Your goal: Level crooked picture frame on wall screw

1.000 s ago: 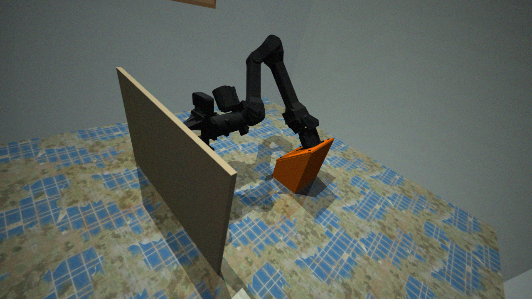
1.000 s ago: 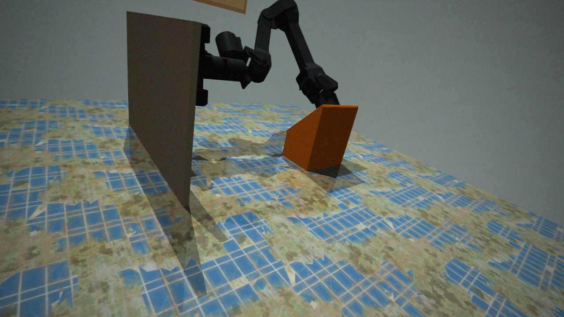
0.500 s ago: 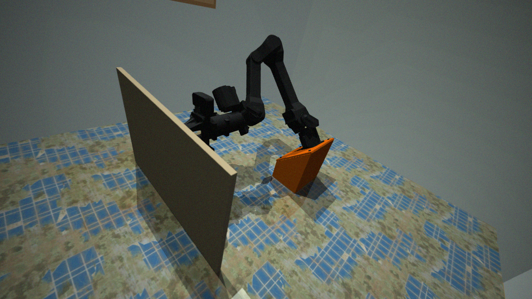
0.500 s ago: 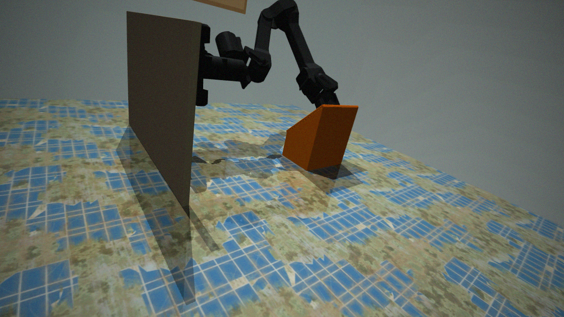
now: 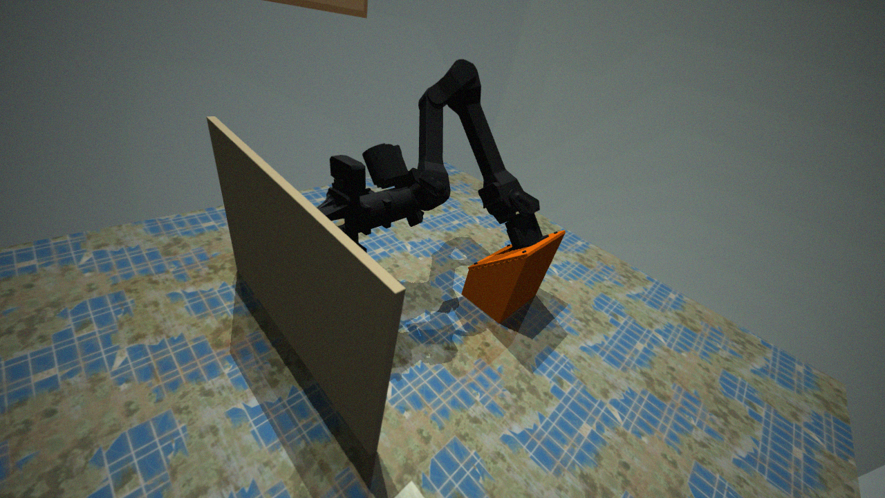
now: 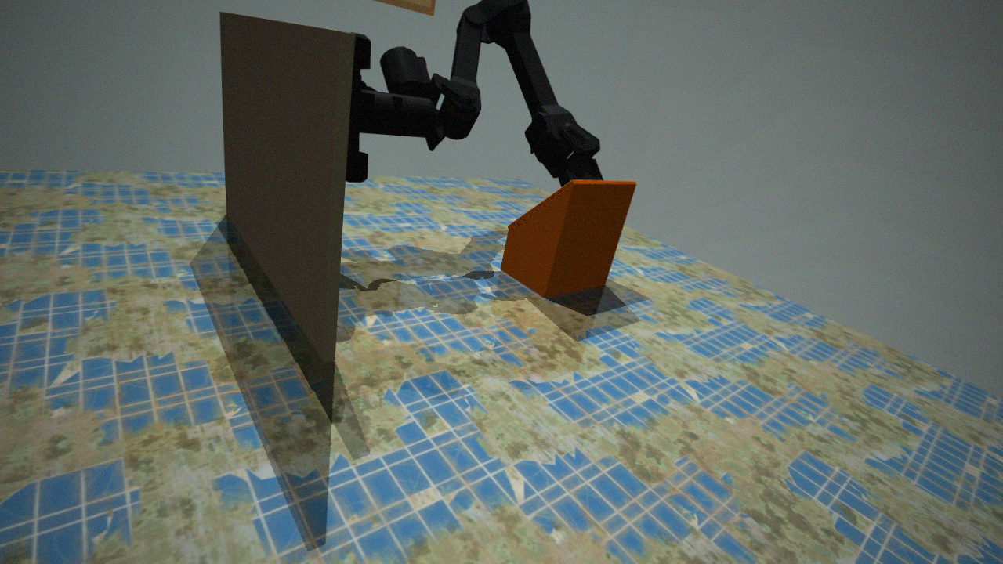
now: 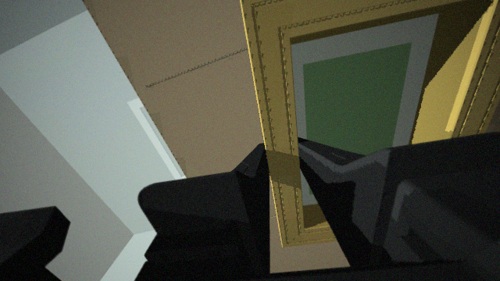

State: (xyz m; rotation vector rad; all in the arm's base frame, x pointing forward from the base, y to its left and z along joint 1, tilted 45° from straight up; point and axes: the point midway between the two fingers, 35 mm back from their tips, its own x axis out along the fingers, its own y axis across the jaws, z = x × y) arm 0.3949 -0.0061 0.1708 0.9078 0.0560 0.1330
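Right now the picture frame is 10 mm to the left of my gripper tip and 50 mm below it. Also, from my gripper tip: wall panel 20 mm ahead, 10 mm to the left, 60 mm below.
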